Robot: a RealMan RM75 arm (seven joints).
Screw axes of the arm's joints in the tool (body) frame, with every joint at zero. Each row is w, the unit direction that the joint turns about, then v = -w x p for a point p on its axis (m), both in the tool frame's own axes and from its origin. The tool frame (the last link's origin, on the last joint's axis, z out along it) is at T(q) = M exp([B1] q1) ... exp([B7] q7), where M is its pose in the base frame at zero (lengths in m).
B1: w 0 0 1 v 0 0 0
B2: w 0 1 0 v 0.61 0 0
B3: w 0 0 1 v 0 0 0
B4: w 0 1 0 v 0.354 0 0
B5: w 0 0 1 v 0 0 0
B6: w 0 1 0 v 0.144 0 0
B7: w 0 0 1 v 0 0 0
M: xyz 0 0 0.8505 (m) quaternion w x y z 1 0 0 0
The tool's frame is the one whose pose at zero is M.
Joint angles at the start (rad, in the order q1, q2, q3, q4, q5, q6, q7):
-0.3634, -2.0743, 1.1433, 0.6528, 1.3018, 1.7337, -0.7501
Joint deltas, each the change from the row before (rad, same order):
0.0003, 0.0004, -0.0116, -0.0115, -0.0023, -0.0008, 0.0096
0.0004, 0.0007, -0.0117, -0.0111, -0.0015, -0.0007, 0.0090
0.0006, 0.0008, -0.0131, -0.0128, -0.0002, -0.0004, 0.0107
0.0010, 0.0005, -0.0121, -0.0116, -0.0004, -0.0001, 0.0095
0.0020, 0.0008, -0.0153, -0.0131, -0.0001, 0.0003, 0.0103
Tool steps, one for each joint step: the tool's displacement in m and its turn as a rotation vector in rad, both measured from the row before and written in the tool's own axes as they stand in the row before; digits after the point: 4 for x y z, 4 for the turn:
-0.0009, -0.0008, -0.0023, 0.0169, 0.0005, 0.0024
-0.0009, -0.0008, -0.0024, 0.0162, -0.0003, 0.0022
-0.0012, -0.0006, -0.0027, 0.0170, -0.0011, 0.0024
-0.0011, -0.0004, -0.0025, 0.0160, -0.0007, 0.0017
-0.0012, -0.0005, -0.0033, 0.0197, -0.0011, 0.0015

